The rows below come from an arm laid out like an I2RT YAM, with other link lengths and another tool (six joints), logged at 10 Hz.
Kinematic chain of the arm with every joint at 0, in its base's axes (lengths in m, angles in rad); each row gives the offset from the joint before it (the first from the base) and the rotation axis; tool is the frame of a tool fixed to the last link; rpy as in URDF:
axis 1: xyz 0 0 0.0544 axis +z
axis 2: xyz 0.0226 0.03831 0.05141 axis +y
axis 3: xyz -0.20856 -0.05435 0 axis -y
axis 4: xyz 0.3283 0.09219 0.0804 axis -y
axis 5: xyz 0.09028 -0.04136 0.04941 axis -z
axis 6: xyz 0.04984 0 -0.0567 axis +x
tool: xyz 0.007 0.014 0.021 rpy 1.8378 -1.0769 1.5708
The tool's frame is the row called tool.
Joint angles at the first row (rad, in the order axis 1, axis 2, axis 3, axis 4, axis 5, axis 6):
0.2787, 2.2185, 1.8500, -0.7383, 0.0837, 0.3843
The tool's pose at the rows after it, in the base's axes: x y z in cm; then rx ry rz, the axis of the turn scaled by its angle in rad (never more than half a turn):
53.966, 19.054, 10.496, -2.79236, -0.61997, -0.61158
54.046, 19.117, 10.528, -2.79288, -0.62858, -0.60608
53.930, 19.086, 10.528, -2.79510, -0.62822, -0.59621
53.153, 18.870, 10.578, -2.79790, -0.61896, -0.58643
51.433, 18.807, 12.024, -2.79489, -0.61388, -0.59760
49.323, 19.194, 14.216, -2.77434, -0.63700, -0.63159
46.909, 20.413, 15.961, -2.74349, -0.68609, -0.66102
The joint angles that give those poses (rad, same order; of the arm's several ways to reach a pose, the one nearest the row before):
0.2771, 2.2494, 1.8919, -0.7452, 0.0780, 0.3775
0.2775, 2.2566, 1.9038, -0.7529, 0.0776, 0.3717
0.2775, 2.2543, 1.9022, -0.7605, 0.0773, 0.3717
0.2779, 2.2139, 1.8496, -0.7559, 0.0772, 0.3782
0.2863, 2.1124, 1.7542, -0.7551, 0.0807, 0.3897
0.3046, 1.9903, 1.6558, -0.7521, 0.0795, 0.3920
0.3416, 1.8797, 1.5658, -0.7460, 0.0788, 0.3931

